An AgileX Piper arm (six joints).
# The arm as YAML. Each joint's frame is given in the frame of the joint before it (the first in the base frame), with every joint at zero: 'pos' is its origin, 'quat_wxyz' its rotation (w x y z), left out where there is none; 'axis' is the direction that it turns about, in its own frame. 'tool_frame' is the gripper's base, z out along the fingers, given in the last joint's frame.
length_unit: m
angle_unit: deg
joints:
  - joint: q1
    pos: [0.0, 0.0, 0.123]
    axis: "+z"
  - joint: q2
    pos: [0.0, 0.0, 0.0]
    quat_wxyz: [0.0, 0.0, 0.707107, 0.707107]
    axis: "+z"
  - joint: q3
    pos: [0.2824, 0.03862, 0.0]
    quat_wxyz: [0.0, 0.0, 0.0, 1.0]
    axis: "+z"
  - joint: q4
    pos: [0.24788, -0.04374, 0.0]
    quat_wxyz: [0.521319, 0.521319, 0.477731, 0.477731]
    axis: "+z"
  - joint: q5
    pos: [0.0, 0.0, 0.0]
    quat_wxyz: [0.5, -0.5, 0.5, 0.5]
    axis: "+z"
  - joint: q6
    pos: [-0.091, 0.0, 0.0]
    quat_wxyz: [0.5, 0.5, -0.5, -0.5]
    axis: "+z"
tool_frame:
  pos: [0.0, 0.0, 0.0]
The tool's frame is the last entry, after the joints.
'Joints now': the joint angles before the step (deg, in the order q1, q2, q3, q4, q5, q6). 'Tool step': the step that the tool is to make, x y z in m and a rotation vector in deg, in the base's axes. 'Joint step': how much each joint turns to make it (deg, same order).
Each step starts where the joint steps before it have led.
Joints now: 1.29, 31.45, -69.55, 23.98, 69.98, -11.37
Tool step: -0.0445, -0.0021, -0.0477, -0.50, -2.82, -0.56
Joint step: 0.01, -14.08, 11.29, -0.80, -0.02, 0.00
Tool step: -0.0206, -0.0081, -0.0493, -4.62, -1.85, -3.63
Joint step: -0.02, -11.35, 9.94, -5.47, 0.00, -1.03
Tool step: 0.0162, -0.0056, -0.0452, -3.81, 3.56, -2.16
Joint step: 0.33, -4.07, 10.58, -3.80, -2.53, -1.65
